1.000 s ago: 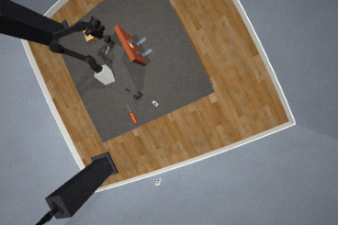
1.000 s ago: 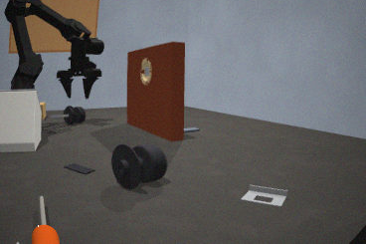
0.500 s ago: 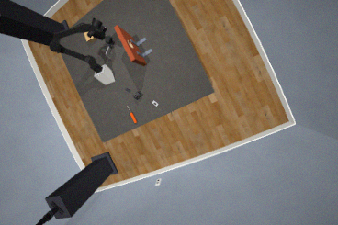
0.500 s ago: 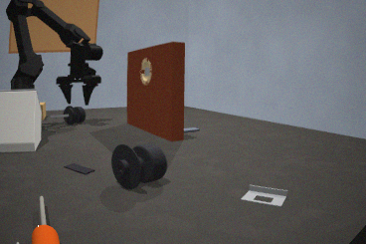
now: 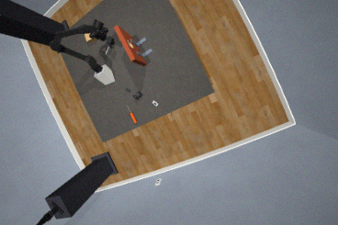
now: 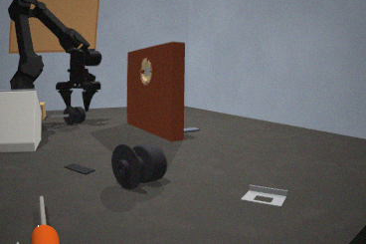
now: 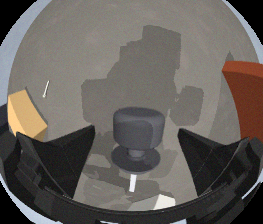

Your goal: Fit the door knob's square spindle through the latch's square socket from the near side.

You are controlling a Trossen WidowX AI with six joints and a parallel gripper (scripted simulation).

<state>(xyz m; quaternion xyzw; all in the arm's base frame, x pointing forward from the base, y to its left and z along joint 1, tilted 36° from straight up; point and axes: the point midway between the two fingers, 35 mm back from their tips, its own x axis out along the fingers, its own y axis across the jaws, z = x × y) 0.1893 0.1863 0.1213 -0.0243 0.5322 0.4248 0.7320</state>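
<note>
The red-brown wooden door panel lies 21 cm to the right of my hand, 20 cm ahead of it and 7 cm above it. Also, from my hand: dark spool-shaped knob: 58 cm to the right, 5 cm below, 3 cm ahead; flat dark plate: 49 cm to the right, 8 cm below, 5 cm behind; tan block: 18 cm to the left, 18 cm behind, 5 cm below.
</note>
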